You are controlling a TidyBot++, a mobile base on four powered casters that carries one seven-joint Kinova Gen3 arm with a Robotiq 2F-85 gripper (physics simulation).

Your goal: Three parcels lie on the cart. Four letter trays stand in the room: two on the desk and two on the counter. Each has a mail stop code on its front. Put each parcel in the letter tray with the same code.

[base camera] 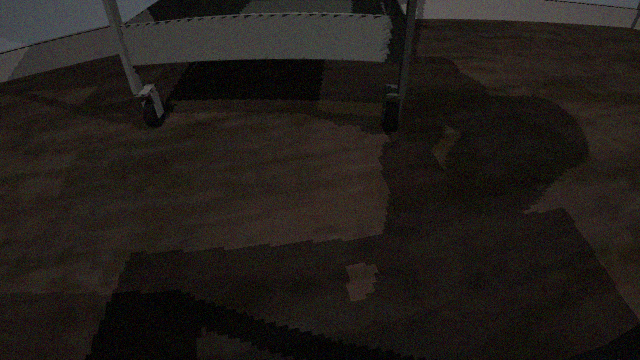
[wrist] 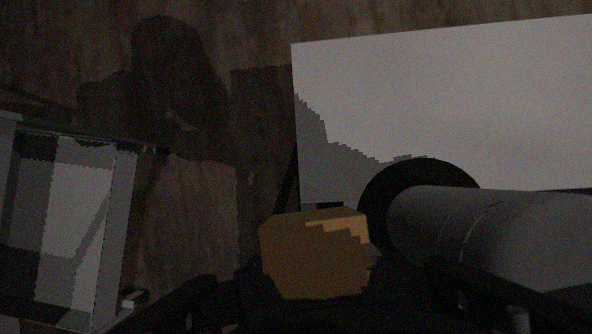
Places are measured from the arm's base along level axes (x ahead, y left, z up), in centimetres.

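Pixels of known places: gripper, fingertip midpoint: (wrist: pixel 315 258); arm's base, origin of the base link: (wrist: pixel 424 222).
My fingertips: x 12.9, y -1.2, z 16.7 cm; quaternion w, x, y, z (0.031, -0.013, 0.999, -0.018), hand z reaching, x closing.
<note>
For each thing: its top centre in the pictures, then the offset to it from my fingertips. "spot": a spot on its surface instead. Level surfaces: height alone.
- brown parcel, middle of its top: (wrist: pixel 315 280) dx -0.1, dy -0.4, dz +4.6 cm
- cart, surface spot: (base camera: pixel 255 42) spot: dx +47.5, dy +4.5, dz -40.7 cm
- wooden floor, its level: dz -56.4 cm
A brown parcel (wrist: pixel 316 257) is held between the fingers of my gripper (wrist: pixel 315 258), which is shut on it in the wrist view. No code can be read on the side that shows. The cart (base camera: pixel 255 42) (wrist: pixel 117 210) stands ahead of the base at the top of the base camera view, where its lower shelf, legs and casters show. In the wrist view part of it shows at the left, apart from the held parcel. Parcels on the cart, letter trays, desk and counter do not show in either view.
The white top of my mobile base (wrist: pixel 440 100) fills the upper right of the wrist view, with the grey arm (wrist: pixel 500 230) rising from it. Dark shadows lie on the wooden floor (base camera: pixel 225 180) between base and cart. Pale walls (base camera: pixel 65 20) stand behind the cart.
</note>
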